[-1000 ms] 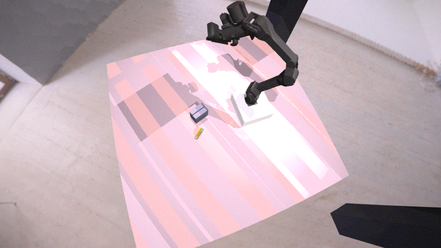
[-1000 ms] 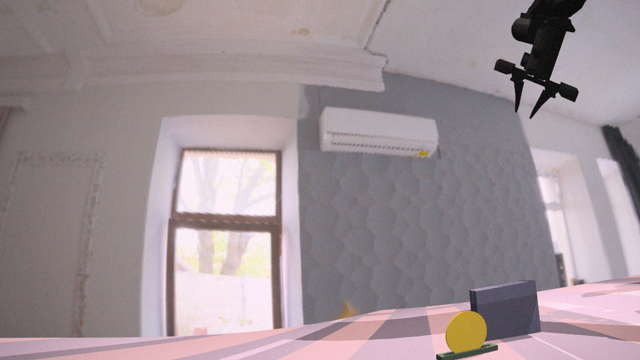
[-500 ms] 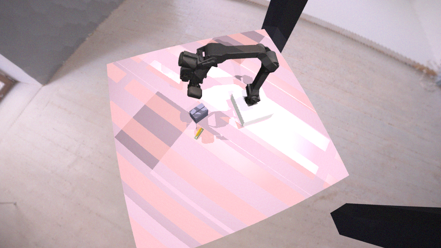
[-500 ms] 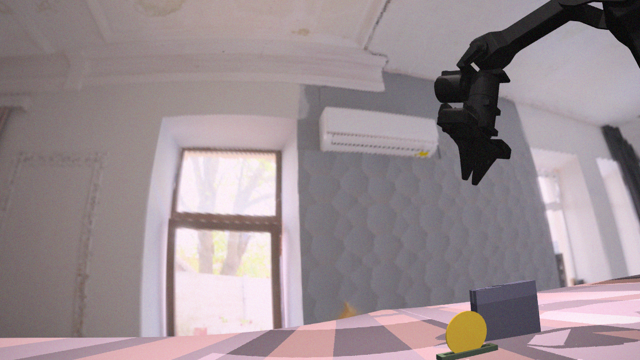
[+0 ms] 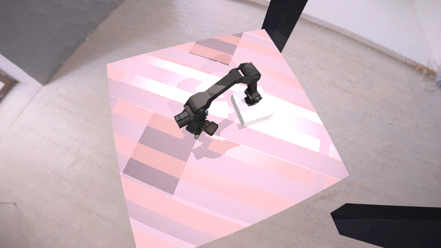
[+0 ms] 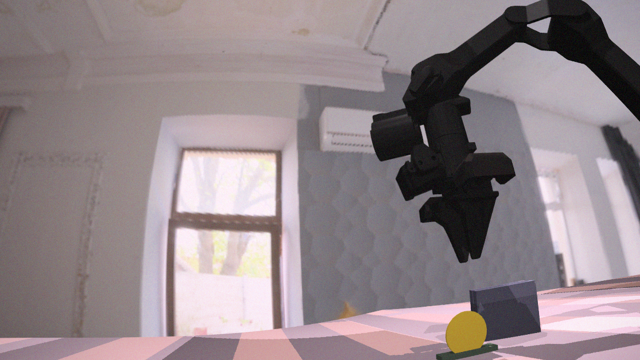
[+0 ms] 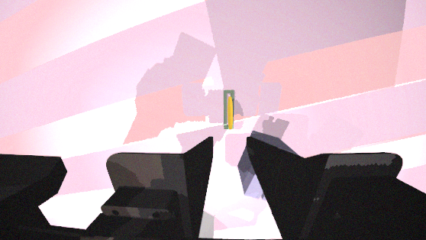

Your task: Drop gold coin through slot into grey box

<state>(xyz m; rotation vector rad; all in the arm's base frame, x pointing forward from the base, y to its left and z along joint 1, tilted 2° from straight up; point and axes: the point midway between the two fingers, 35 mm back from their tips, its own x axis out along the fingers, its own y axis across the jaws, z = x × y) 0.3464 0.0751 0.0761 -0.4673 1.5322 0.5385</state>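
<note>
Right now the gold coin is 9 cm below my gripper tip and 1 cm ahead of it.
</note>
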